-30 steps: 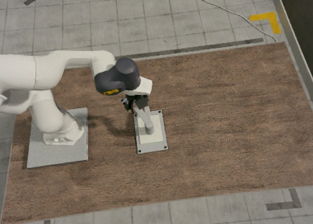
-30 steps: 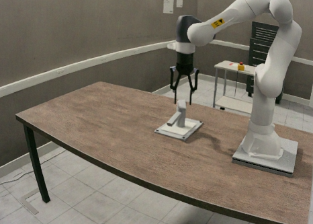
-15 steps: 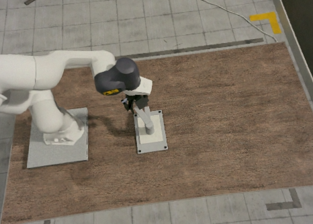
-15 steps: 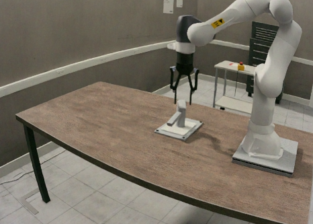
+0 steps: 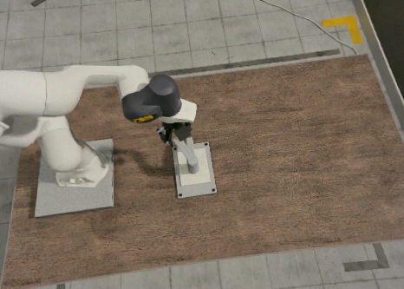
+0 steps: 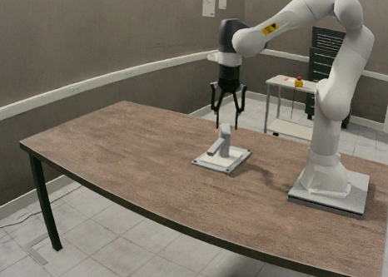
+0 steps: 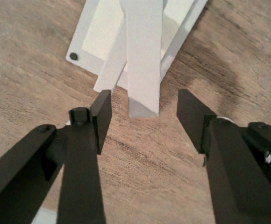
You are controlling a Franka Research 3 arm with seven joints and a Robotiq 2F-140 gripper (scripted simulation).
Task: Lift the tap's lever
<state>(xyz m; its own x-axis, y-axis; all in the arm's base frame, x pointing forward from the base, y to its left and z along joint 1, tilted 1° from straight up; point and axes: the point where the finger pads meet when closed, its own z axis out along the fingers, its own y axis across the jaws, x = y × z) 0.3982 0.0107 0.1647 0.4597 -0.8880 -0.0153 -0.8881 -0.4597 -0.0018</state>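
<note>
Now: the lever 50 mm below my hand, 30 mm to the right of it and 20 mm ahead of it. Also, from my hand: white tap: 90 mm below, 60 mm to the right, 30 mm ahead.
</note>
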